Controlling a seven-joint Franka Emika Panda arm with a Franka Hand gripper.
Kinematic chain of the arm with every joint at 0, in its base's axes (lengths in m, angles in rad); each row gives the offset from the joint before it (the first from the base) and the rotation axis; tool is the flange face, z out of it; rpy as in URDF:
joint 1: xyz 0 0 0.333 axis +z
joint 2: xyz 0 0 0 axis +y
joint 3: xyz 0 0 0.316 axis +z
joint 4: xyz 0.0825 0 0 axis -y
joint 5: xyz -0.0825 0 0.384 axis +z
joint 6: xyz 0 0 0 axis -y
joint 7: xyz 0.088 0 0 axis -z
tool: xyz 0 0 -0.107 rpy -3.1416 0 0
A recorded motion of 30 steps. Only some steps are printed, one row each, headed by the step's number.
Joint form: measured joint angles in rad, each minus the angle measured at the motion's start. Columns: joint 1, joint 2, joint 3, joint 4, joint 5, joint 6, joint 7.
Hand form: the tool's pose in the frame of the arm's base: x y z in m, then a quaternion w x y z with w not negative. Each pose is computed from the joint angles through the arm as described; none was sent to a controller.
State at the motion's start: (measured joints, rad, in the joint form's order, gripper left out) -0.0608 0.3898 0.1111 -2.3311 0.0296 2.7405 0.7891
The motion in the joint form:
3: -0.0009 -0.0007 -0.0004 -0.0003 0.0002 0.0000 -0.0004
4: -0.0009 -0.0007 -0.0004 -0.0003 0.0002 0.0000 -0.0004
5: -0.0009 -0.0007 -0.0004 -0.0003 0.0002 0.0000 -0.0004
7: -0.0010 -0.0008 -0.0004 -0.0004 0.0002 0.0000 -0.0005
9: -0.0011 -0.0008 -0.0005 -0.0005 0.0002 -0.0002 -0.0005
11: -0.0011 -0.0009 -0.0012 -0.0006 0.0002 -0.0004 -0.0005
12: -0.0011 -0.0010 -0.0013 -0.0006 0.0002 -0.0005 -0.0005
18: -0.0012 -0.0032 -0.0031 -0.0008 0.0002 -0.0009 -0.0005
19: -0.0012 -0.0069 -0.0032 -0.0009 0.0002 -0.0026 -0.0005
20: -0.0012 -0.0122 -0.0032 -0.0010 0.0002 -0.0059 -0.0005
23: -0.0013 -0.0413 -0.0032 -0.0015 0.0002 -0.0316 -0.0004
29: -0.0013 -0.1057 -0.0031 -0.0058 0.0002 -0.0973 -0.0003
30: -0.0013 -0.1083 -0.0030 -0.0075 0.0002 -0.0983 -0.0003
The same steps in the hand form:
3: 0.5183 0.0267 0.1733 0.02898 -0.92534 0.37803 0.00098
4: 0.5183 0.0267 0.1733 0.02898 -0.92534 0.37803 0.00098
5: 0.5183 0.0267 0.1733 0.02898 -0.92534 0.37803 0.00098
7: 0.5182 0.0266 0.1734 0.02898 -0.92534 0.37803 0.00097
9: 0.5182 0.0265 0.1733 0.02890 -0.92531 0.37812 0.00110
11: 0.5181 0.0261 0.1733 0.02873 -0.92519 0.37842 0.00114
12: 0.5182 0.0261 0.1733 0.02871 -0.92517 0.37846 0.00113
18: 0.5184 0.0250 0.1743 0.02862 -0.92486 0.37924 0.00023
19: 0.5188 0.0250 0.1760 0.02885 -0.92486 0.37921 -0.00070
20: 0.5192 0.0249 0.1784 0.02904 -0.92490 0.37910 -0.00164
23: 0.5206 0.0247 0.1910 0.02860 -0.92514 0.37853 -0.00336
29: 0.5203 0.0244 0.2169 0.02519 -0.92583 0.37709 -0.00166
30: 0.5198 0.0244 0.2176 0.02507 -0.92587 0.37700 -0.00166

